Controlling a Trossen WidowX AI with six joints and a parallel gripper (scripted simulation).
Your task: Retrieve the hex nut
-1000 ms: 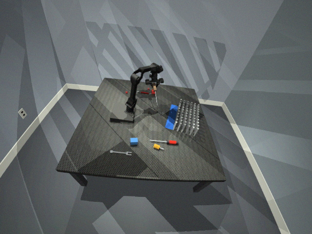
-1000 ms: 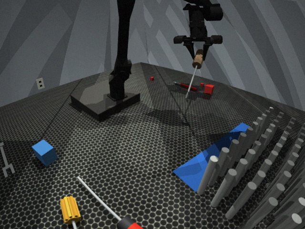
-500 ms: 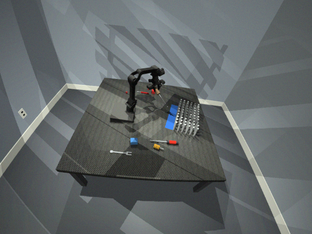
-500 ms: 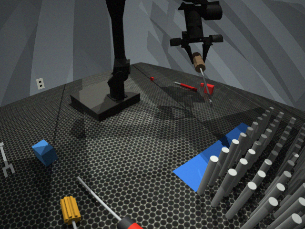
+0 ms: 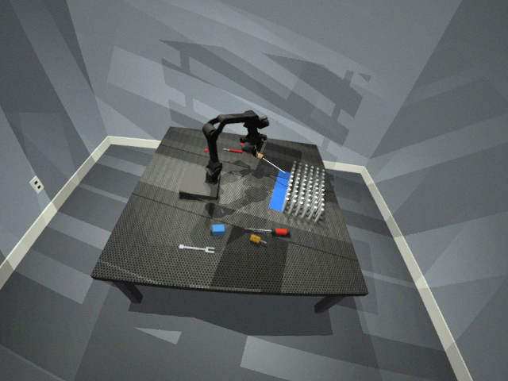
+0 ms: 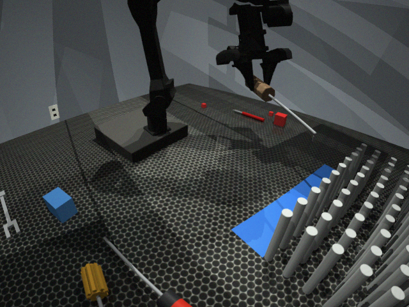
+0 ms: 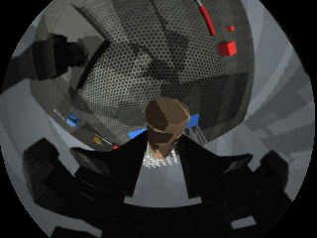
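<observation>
My gripper tip is 200 mm short of the blue taped strip, 40 mm to the left of it and 190 mm above it. The rest, counted from my gripper tip: red-handled tool 230 mm behind, 240 mm to the left, 180 mm below; then hex nut 360 mm ahead, 90 mm to the right, 190 mm below; then blue cube 90 mm behind, 480 mm to the right, 170 mm below.
</observation>
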